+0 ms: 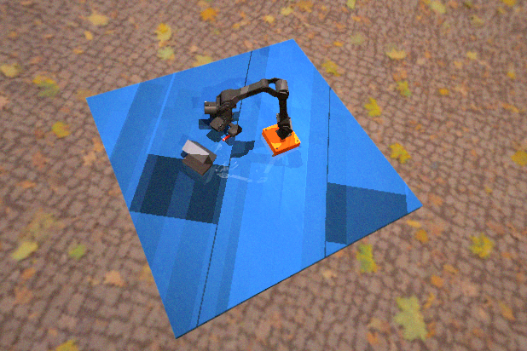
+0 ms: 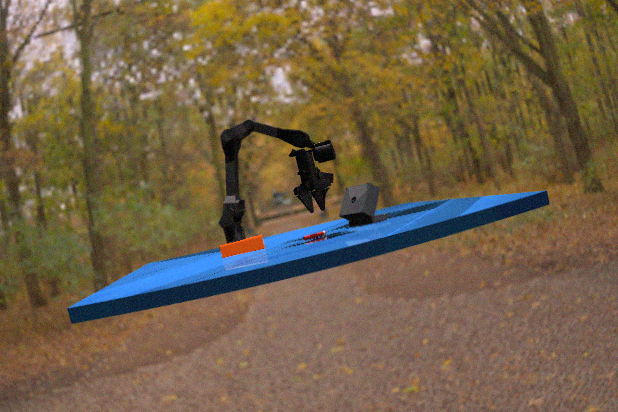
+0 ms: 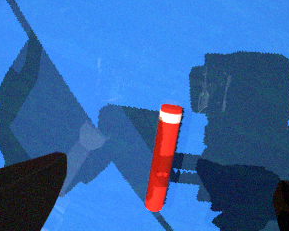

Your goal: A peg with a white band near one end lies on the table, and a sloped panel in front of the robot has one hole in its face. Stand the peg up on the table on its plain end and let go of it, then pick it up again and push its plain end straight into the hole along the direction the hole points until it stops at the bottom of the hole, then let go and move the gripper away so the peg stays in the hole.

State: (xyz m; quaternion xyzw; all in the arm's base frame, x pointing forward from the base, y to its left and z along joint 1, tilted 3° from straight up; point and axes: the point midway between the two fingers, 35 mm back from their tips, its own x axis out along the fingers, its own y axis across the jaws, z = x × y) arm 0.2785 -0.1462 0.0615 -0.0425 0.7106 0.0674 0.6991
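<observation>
Right now my gripper tip is 8 cm above the red peg and 1 cm past it. Round my gripper tip: dark foot (19 cm ahead, 7 cm below, 6 cm to the left); then grey sloped panel (17 cm ahead, 5 cm to the left).
</observation>
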